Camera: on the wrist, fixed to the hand. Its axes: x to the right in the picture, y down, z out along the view.
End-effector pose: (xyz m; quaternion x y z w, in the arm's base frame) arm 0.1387 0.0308 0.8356 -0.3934 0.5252 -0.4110 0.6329
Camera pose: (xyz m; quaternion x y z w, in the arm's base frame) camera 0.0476 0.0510 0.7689 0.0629 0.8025 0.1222 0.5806
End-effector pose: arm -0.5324 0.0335 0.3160 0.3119 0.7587 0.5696 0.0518
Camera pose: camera -0.5454 -0.0419 0.4014 -0.6175 -0.2720 -0.5929 0.4396
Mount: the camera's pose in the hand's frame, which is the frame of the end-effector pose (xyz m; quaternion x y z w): -0.0061 0.0594 -0.0979 -0.1258 0.1808 0.6647 0.7139
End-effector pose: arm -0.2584 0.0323 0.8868 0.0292 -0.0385 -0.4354 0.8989
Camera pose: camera -0.2065 0.0757 0.7942 -0.0391 0.1704 0.2871 0.9418
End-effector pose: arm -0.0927 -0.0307 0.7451 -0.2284 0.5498 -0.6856 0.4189
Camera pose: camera -0.1459 0.0268 0.6614 0.2737 0.7063 -0.1831 0.6266
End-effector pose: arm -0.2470 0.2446 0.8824 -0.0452 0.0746 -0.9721 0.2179
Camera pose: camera -0.2285 0.2064 0.7759 0.1657 0.2450 -0.5479 0.7825
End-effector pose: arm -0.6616 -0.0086 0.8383 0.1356 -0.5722 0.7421 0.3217
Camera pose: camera -0.6782 0.0729 0.7594 0.4582 0.5338 -0.6962 0.1431
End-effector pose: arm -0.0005 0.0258 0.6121 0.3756 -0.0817 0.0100 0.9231
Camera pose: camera 0.0028 0.1367 0.5833 0.0959 -0.1424 0.6784 0.7144
